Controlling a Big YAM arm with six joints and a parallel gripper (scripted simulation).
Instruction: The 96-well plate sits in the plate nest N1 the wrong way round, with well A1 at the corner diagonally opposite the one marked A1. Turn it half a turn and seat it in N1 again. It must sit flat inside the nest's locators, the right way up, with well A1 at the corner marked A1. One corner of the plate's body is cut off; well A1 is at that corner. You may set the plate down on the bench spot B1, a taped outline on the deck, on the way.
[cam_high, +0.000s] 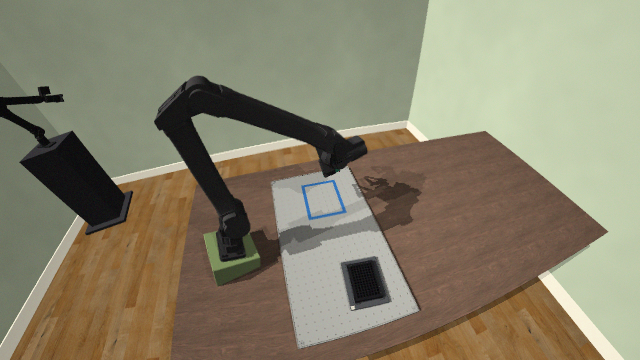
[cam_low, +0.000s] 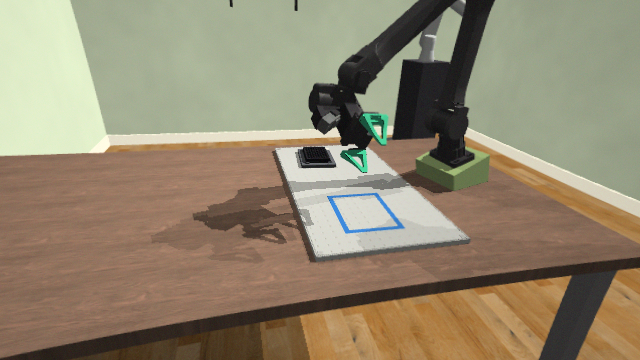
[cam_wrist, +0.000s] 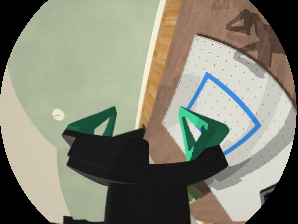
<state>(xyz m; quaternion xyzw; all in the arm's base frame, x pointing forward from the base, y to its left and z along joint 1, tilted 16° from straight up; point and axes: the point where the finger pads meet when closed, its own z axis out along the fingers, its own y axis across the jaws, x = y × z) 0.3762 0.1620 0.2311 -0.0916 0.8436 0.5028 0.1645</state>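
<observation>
My hand is 60 mm past the black 96-well plate, 450 mm to the left of it and 160 mm above it. Round my hand: white corner mark: 140 mm behind, 510 mm to the right, 170 mm below; then dark plate nest N1: 60 mm behind, 450 mm to the right, 170 mm below.
</observation>
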